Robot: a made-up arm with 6 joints.
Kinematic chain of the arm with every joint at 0, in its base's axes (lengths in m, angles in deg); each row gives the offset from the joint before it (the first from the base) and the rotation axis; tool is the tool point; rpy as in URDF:
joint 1: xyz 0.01 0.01 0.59 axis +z
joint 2: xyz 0 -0.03 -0.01 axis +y
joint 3: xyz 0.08 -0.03 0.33 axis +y
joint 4: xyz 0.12 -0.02 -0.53 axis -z
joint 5: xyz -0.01 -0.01 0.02 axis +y
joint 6: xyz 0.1 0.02 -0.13 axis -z
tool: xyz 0.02 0.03 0.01 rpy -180 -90 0
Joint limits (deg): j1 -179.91..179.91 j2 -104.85..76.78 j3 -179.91..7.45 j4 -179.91..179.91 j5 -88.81..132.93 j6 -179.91..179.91
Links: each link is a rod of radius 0.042 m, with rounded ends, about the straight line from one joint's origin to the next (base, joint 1, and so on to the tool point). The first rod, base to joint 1, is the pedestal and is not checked.
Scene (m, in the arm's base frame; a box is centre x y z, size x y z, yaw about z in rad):
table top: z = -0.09
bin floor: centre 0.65 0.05 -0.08 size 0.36 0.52 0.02 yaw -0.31
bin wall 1: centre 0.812 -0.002 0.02 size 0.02 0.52 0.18 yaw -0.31
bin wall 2: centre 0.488 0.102 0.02 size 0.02 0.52 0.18 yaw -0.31
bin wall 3: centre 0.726 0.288 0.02 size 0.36 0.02 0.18 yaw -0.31
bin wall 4: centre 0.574 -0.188 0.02 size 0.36 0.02 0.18 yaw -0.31
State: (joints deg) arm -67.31 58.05 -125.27 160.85 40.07 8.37
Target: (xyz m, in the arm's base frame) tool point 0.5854 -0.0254 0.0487
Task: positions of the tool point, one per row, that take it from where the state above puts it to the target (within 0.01 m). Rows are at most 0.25 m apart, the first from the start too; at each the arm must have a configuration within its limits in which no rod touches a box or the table.
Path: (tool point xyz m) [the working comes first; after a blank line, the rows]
Joints at the target: 8.55 60.83 -77.24 175.19 18.42 13.31
Straight joint move there: touches bin wall 1, bin wall 4.

1: 0.4629 -0.8424 0.4722
2: 0.5936 -0.6874 0.4127
3: 0.6702 -0.5098 0.3617
4: 0.6904 -0.3286 0.3207
5: 0.6587 -0.1622 0.2911
6: 0.5854 -0.0254 0.2734
7: 0.5966 -0.0244 0.1631
8: 0.5854 -0.0253 0.0487

